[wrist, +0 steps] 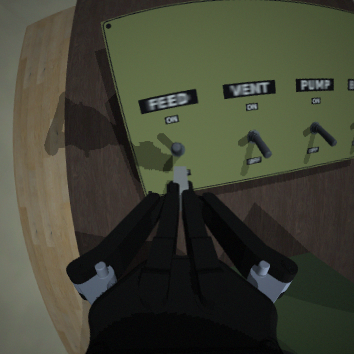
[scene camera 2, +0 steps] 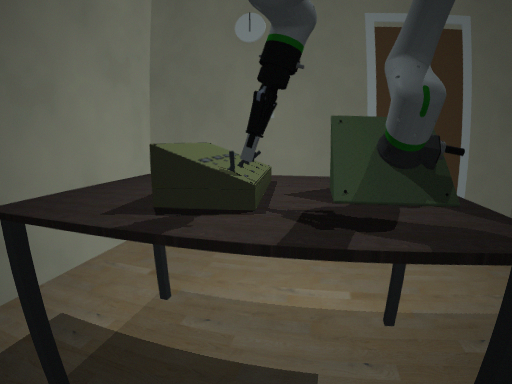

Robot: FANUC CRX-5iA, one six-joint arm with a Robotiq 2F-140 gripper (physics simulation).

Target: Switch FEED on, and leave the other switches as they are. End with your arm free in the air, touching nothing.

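Places are measured from the arm's base along level axes (x ahead, y left, z up), in centimetres.
Pixels of known places: gripper, fingertip midpoint: (wrist: 179, 175) (scene camera 2: 245, 160); arm's base at its link origin: (scene camera 2: 400, 150).
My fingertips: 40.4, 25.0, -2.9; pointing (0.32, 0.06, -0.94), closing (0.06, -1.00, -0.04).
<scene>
Ahead of a thing's pixels: the offset from my fingertips to its top centre, as dx, dy, dz. Level surfaces: height alone.
The green switch box (scene camera 2: 200, 175) (wrist: 215, 45) has a sloping top. The FEED lever @(+3.5, +0.6, +2.5) (scene camera 2: 232, 161) (wrist: 177, 149) stands upright in the scene view, tilted towards the upslope ON side; in the wrist view its round end faces the camera. The VENT lever @(+5.0, -11.4, +1.5) (wrist: 260, 144) and PUMP lever @(+7.8, -23.1, +1.5) (wrist: 324, 134) lean towards their OFF labels. A fourth lever shows in part at the right edge of the wrist view. My gripper (scene camera 2: 247, 159) (wrist: 179, 175) is shut and empty. Its fingertips are low over the panel on FEED's OFF side, with a small gap to that lever, and partly hide its OFF label.
The box stands on a dark wooden table @(dz -11.2) (scene camera 2: 190, 235) (wrist: 92, 200). A larger green panel (scene camera 2: 355, 165) stands at the right, behind the thick lower part of my arm (scene camera 2: 412, 110). A door and a round clock are at the back wall.
</scene>
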